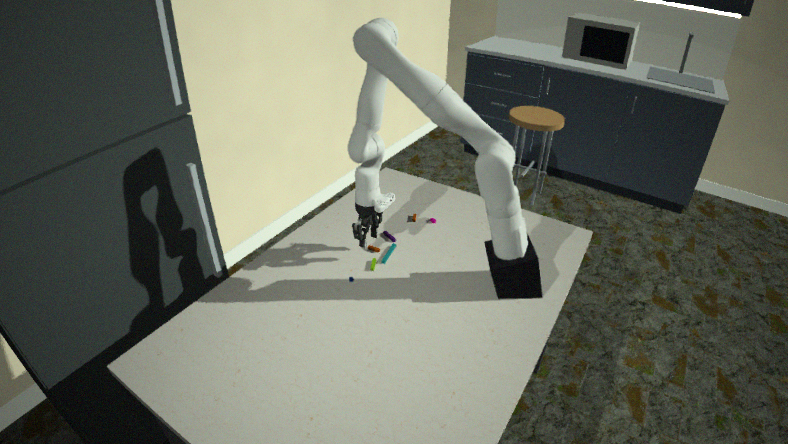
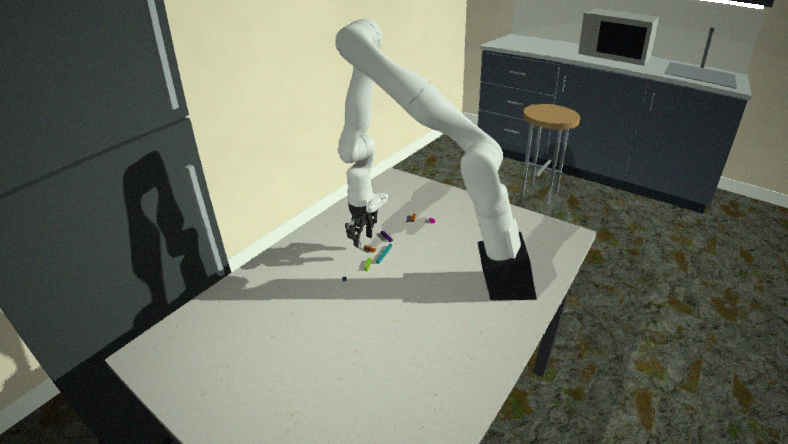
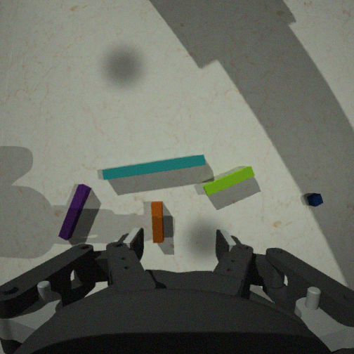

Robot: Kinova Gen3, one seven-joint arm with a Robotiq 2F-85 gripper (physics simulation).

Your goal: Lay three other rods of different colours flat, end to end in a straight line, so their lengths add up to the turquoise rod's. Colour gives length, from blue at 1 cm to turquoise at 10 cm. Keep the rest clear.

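Frame: origin at the arm's base, x ahead, y left, z up, level; centimetres.
Where they show: gripper, fingertip midpoint: (image 1: 368, 242) (image 2: 363, 242); arm's base at its link origin: (image 1: 510, 249) (image 2: 502, 249).
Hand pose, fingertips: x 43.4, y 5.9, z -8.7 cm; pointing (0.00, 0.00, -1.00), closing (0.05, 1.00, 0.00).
Note:
Things, the pixels of their centre, and the offset from my fingertips. Level surfaces: height alone.
- turquoise rod at the middle of its body: (image 1: 388, 253) (image 2: 384, 253) dx -6.0, dy -2.4, dz -4.0 cm
- orange rod at the middle of its body: (image 1: 373, 248) (image 2: 369, 248) dx -0.6, dy -2.2, dz -4.0 cm
- lime rod at the middle of its body: (image 1: 373, 264) (image 2: 367, 264) dx -4.5, dy +4.9, dz -4.0 cm
- purple rod at the middle of its body: (image 1: 389, 236) (image 2: 386, 236) dx -1.7, dy -10.9, dz -4.0 cm
- short blue rod at the middle of its body: (image 1: 351, 279) (image 2: 344, 278) dx -2.1, dy +14.2, dz -4.0 cm
- small orange piece at the middle of its body: (image 2: 413, 217) (image 1: 414, 217) dx -4.1, dy -25.4, dz -4.0 cm
- magenta piece at the middle of its body: (image 2: 431, 220) (image 1: 432, 220) dx -10.8, dy -27.0, dz -4.0 cm
- table at its surface level: dz -4.4 cm
My gripper (image 1: 368, 240) (image 2: 363, 240) (image 3: 179, 240) is open and empty, above the table beside the orange rod. The turquoise rod (image 1: 389, 253) (image 2: 384, 253) (image 3: 154, 167) lies flat. The orange rod (image 1: 374, 248) (image 2: 370, 248) (image 3: 157, 222) lies apart from it, crosswise to it. A lime rod (image 1: 373, 264) (image 2: 367, 264) (image 3: 229, 180) lies near one turquoise end, at a slant. A purple rod (image 1: 389, 236) (image 2: 387, 236) (image 3: 75, 212) lies near the other end. The short blue rod (image 1: 351, 279) (image 2: 344, 279) (image 3: 315, 200) lies beyond the lime one. No rods are lined up end to end.
Another small orange piece (image 1: 414, 217) (image 2: 413, 217) and a magenta piece (image 1: 432, 220) (image 2: 432, 220) lie farther back on the table (image 1: 330, 341) (image 2: 330, 341). The arm's black base (image 1: 515, 275) (image 2: 508, 275) stands at the right. A wall and fridge (image 1: 110, 220) are at the left.

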